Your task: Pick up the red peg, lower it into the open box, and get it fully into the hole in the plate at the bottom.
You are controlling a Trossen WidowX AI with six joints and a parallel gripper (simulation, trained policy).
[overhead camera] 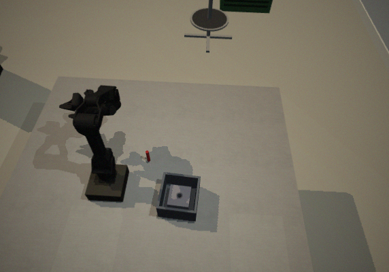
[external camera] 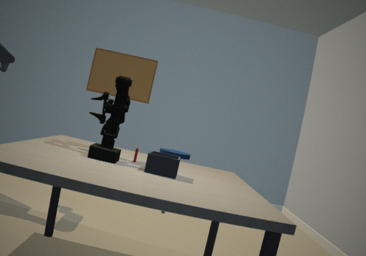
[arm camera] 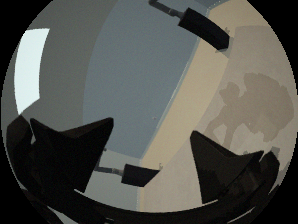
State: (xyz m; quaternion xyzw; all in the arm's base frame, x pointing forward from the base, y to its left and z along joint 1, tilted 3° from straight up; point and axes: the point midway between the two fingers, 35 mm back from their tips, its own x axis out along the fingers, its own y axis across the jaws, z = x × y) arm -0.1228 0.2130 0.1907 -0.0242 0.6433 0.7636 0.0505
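My gripper tip is 320 mm short of the red peg, 220 mm above it and 110 mm to the left of it. From my gripper tip the other things lie so: dark grey box 460 mm ahead, 330 mm to the right, 240 mm below; grey plate 460 mm ahead, 330 mm to the right, 220 mm below.
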